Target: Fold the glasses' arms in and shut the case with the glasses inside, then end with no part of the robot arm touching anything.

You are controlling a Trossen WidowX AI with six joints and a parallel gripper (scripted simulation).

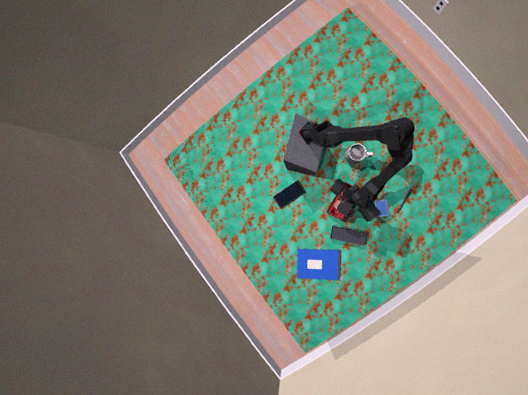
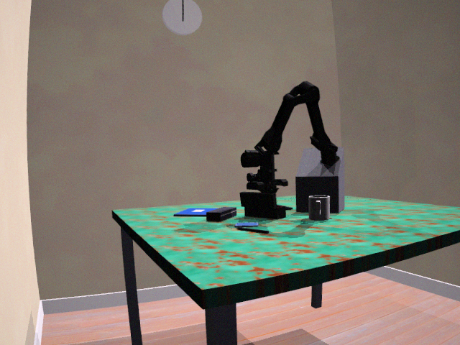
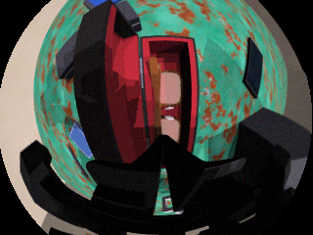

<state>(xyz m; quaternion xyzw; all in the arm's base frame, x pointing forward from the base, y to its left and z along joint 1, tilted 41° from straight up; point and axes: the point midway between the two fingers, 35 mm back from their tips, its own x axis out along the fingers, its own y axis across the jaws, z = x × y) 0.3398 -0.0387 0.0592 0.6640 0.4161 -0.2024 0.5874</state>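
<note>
Now: the black glasses case 3 cm below my hand, 2 cm to the right of it and 2 cm ahead of it. From my hand the other things lie so: black box 15 cm ahead, 11 cm to the right, 6 cm below; then glasses 5 cm below, 2 cm to the right, 1 cm ahead; then glasses case lid 4 cm ahead, 1 cm to the right, 1 cm below.
</note>
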